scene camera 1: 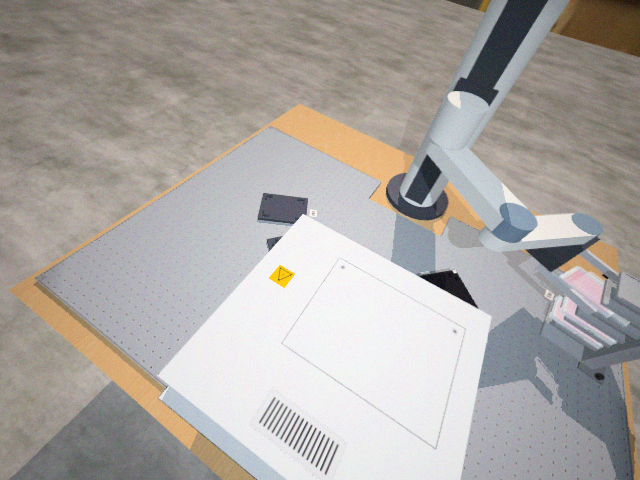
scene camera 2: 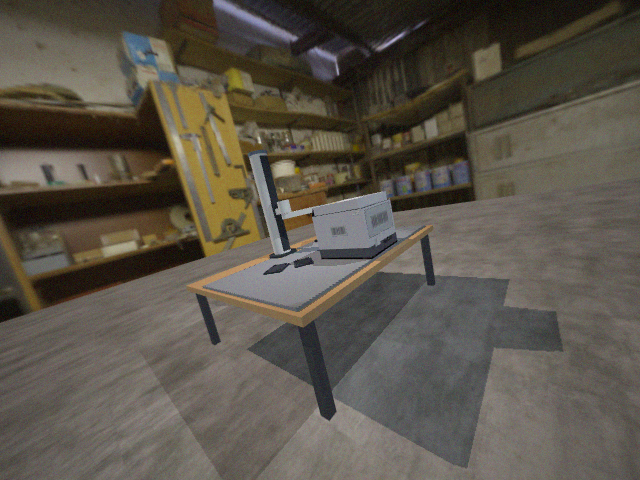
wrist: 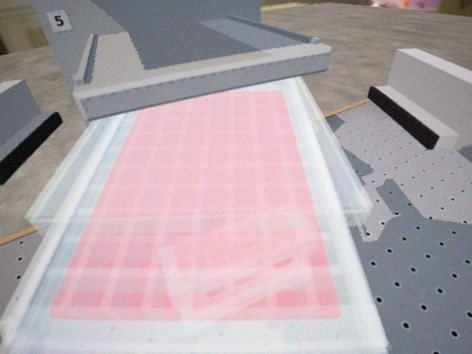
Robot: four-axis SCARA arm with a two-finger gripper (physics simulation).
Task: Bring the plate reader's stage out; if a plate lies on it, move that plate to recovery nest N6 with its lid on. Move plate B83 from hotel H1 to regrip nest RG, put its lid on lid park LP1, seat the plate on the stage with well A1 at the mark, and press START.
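Pixels of known places: gripper, between the fingertips: [scene camera 1: 609,298] [wrist: 212,84]; arm's base, origin of its link: [scene camera 1: 415,196] [scene camera 2: 283,254].
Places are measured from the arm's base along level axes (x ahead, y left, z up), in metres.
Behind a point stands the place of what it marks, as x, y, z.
Observation:
My gripper [wrist: 212,84] {0.267, 0.538, 0.194} [scene camera 1: 583,281] is open and empty at the hotel. In the wrist view its black-padded fingers stand wide apart, to the left and right of a clear-edged plate with pink wells [wrist: 210,165] {0.242, 0.492, 0.190}. The plate reaches out from under a grey hotel shelf [wrist: 210,80] {0.257, 0.518, 0.204}. Edges of another clear plate show beneath it. No plate name is readable. In scene camera 1 several pink plates [scene camera 1: 573,320] {0.306, 0.525, 0.107} sit in the grey hotel [scene camera 1: 610,353] {0.345, 0.614, 0.103}. The plate reader [scene camera 1: 382,330] {0.761, 0.070, 0.359} [scene camera 2: 343,229] {0.848, -0.149, 0.198} is a large white box. I cannot tell whether its stage shows.
A dark flat nest [scene camera 1: 282,208] {0.409, -0.370, 0.025} [scene camera 2: 276,268] {0.413, -0.379, 0.024} lies on the perforated deck [scene camera 1: 170,248] {0.740, -0.538, 0.013}. A second dark nest [scene camera 1: 272,241] {0.541, -0.310, 0.023} [scene camera 2: 303,261] {0.523, -0.232, 0.023} is partly hidden by the reader in scene camera 1. A black object [scene camera 1: 450,284] {0.377, 0.218, 0.073} lies behind the reader's edge. A label 5 [wrist: 59,21] {0.218, 0.633, 0.218} marks the hotel.

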